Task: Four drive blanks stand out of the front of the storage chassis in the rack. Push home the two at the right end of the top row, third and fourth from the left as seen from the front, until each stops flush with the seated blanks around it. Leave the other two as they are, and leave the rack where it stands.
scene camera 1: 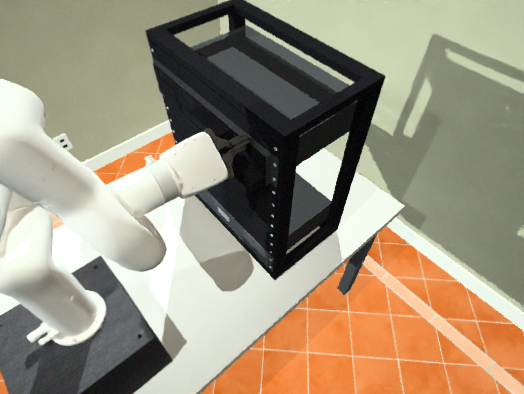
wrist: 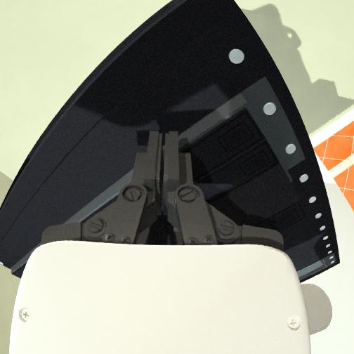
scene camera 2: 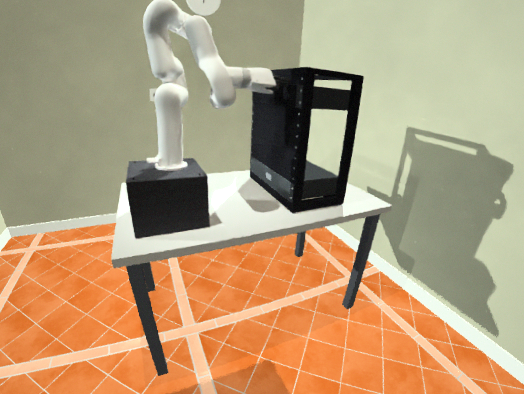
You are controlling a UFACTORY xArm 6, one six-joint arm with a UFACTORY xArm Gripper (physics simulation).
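Places are measured from the arm's base along level axes (x left, y ahead, z down), in centimetres.
Pixels of known places: gripper, fingertip midpoint: (scene camera 1: 246,140) (scene camera 2: 288,82); arm's base, origin of the base link: (scene camera 1: 77,317) (scene camera 2: 171,166).
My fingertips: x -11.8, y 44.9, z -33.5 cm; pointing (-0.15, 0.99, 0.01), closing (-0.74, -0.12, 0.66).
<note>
Ahead of a thing's pixels: the offset from my fingertips to its top centre. "*": to the spot under its first point. Level surfaces: height alone.
The black rack (scene camera 1: 283,200) (scene camera 2: 298,150) (wrist: 305,95) stands upright on the table. The storage chassis shows its grey right ear @(dx -6.8, dy +1.2, dz +0.8 cm) (scene camera 1: 271,167) (wrist: 280,130) and dark front. In the wrist view a dark blank with a rectangular outline (wrist: 237,137) lies at the right end of the top row, looking level with its surroundings; another outlined blank (wrist: 257,160) lies below it. My gripper (scene camera 1: 248,138) (wrist: 163,149) is shut and empty, its tips at the chassis's upper edge, left of that right-end blank. Contact cannot be told. The other top-row blanks are hidden or too dark to tell apart.
The white table @(dz +54.5 cm) (scene camera 1: 250,300) (scene camera 2: 235,220) carries the rack and the arm's black base block (scene camera 1: 115,345) (scene camera 2: 170,205). A flat grey unit with a pale label @(* dx +16.3, dy +3.3, dz +45.2 cm) (scene camera 1: 223,214) (scene camera 2: 268,176) sits low in the rack. Walls stand behind the rack and to its right.
</note>
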